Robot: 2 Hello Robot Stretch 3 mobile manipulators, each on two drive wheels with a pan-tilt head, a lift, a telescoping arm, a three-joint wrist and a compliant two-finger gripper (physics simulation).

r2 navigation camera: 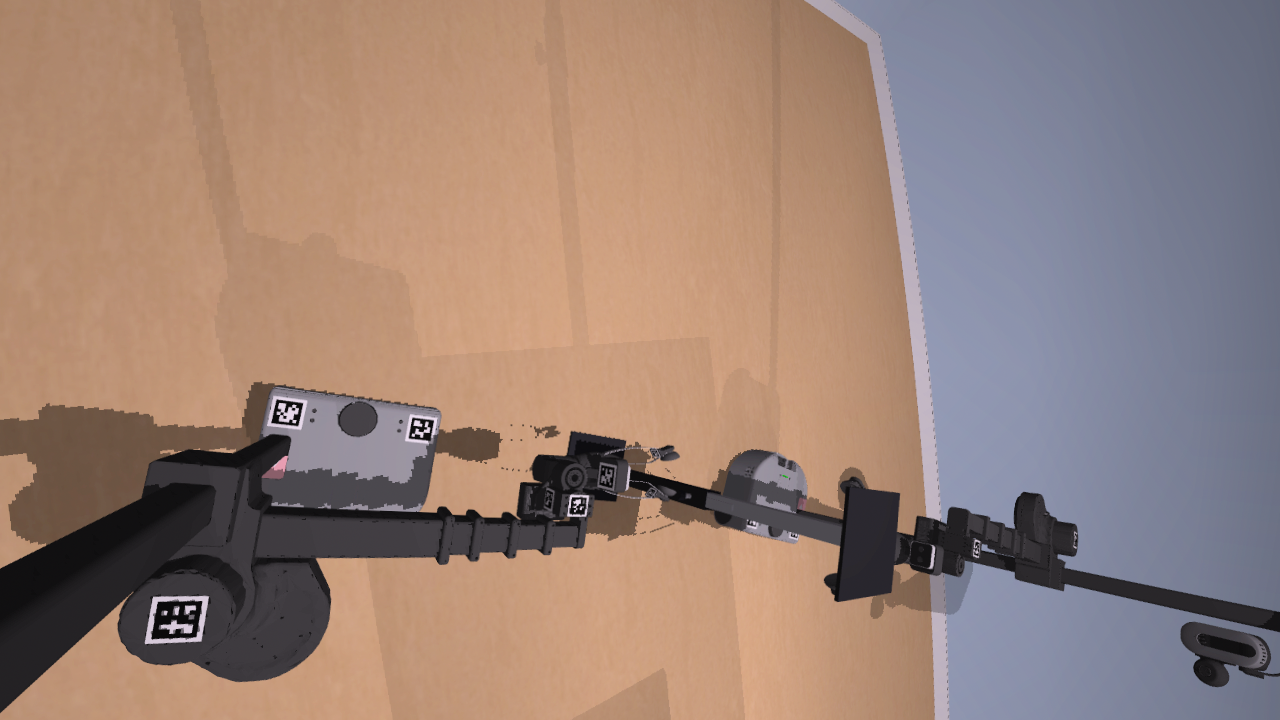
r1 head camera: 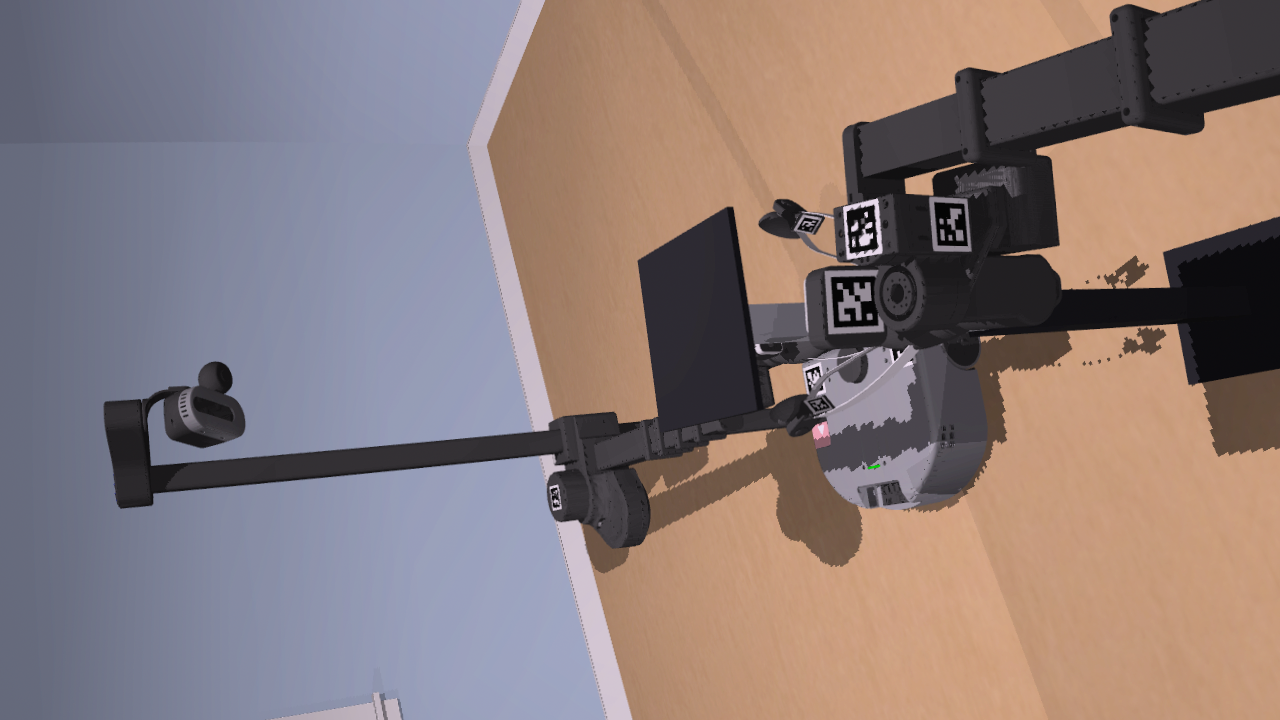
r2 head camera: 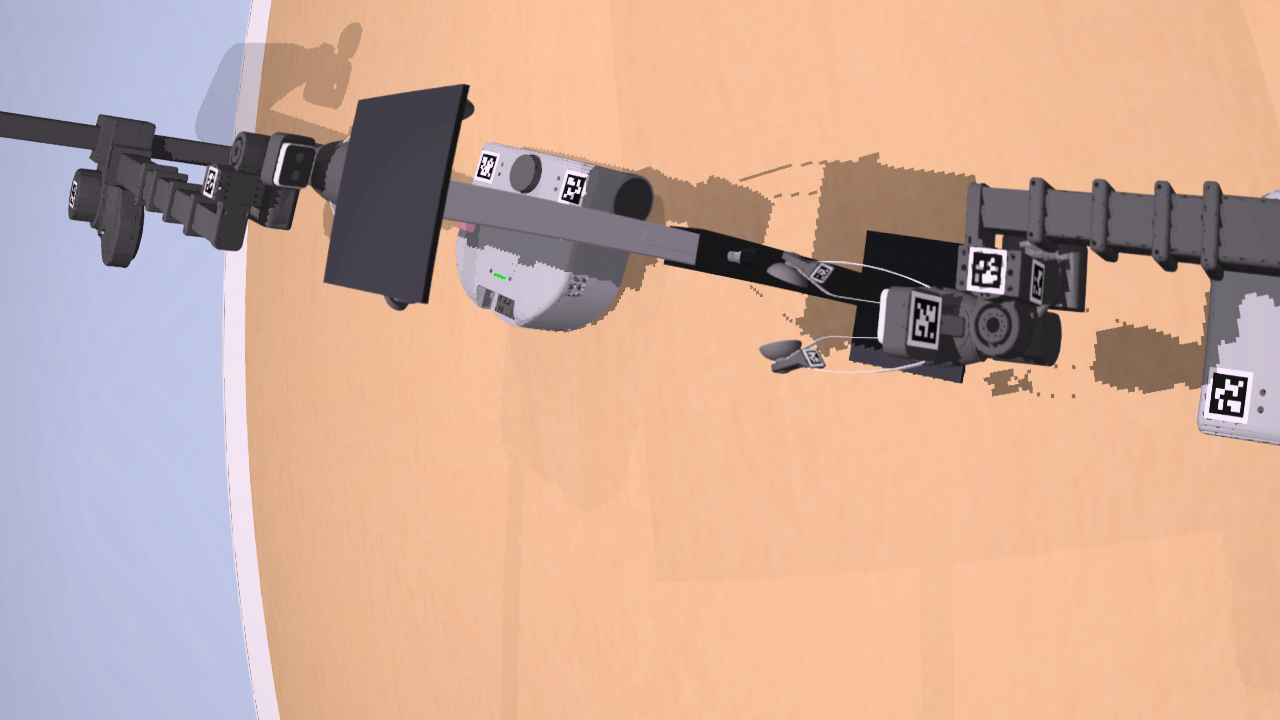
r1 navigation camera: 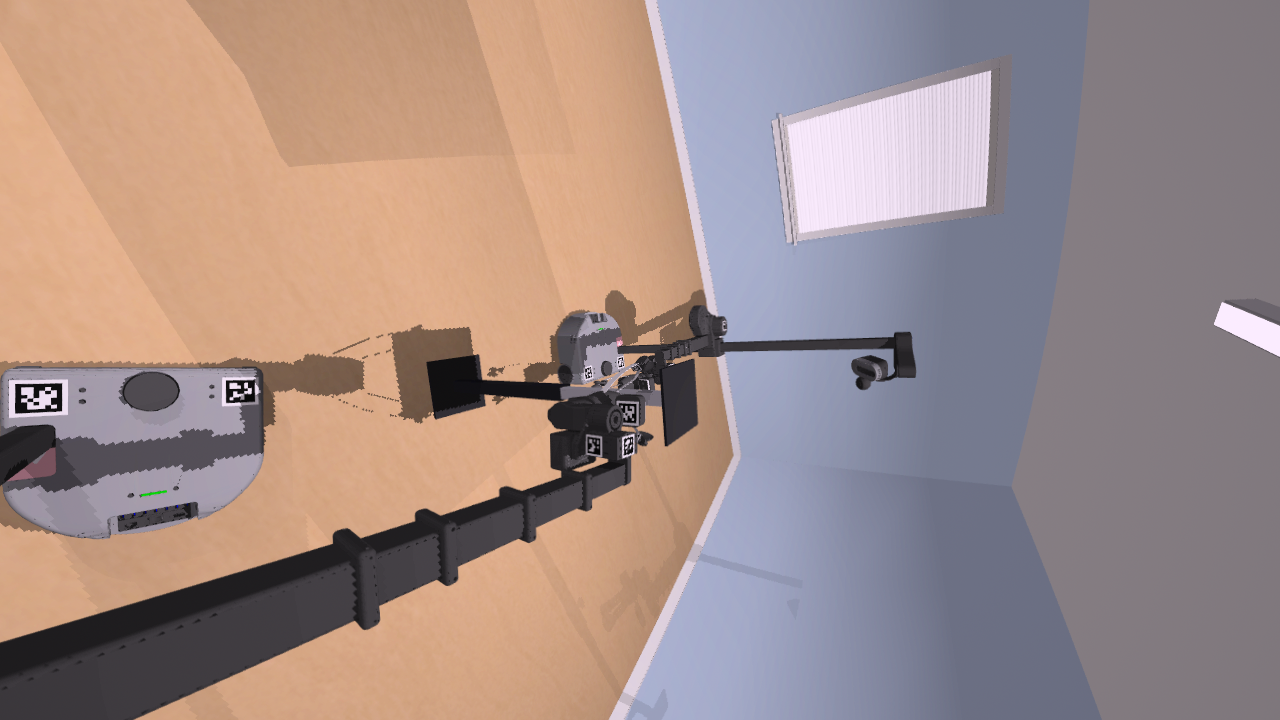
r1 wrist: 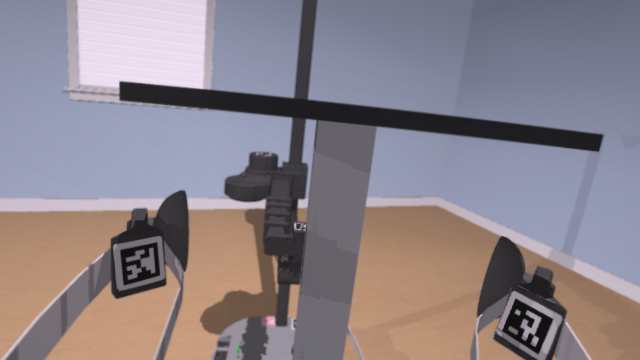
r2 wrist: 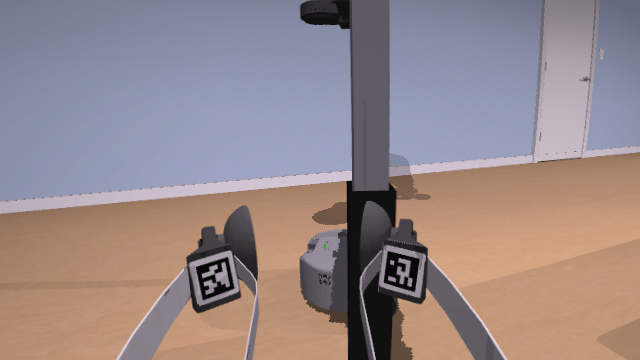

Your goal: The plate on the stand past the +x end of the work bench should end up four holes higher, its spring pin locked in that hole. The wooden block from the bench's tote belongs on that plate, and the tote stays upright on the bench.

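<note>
The dark square plate (r1 head camera: 702,322) (r1 navigation camera: 680,402) (r1 wrist: 450,125) (r2 head camera: 393,197) (r2 navigation camera: 868,541) tops the stand's grey post (r1 wrist: 335,225) (r2 head camera: 572,222) (r2 wrist: 371,100); no block shows on it. r1's gripper (r1 head camera: 786,317) (r1 wrist: 340,252) (r2 navigation camera: 841,535) is open below the plate, fingers either side of the post's line; contact is unclear. The spring pin (r2 head camera: 738,257) sticks out of the black sleeve (r2 head camera: 707,257) (r2 wrist: 385,330); its locking is unclear. r2's gripper (r2 head camera: 781,310) (r2 navigation camera: 664,472) (r2 wrist: 308,237) is open and empty by the sleeve, which passes behind its right finger in the wrist view. Bench, tote and block do not show.
The stand's black base (r1 head camera: 1235,313) (r1 navigation camera: 452,385) is on the floor between the robots. r2's base (r1 head camera: 895,474) is beyond the stand in r1's head view; r1's base (r2 head camera: 554,286) is beyond it in r2's. r1's extended arm (r1 navigation camera: 295,582) crosses r1's navigation view. A wall (r2 navigation camera: 1074,268) stands behind r1.
</note>
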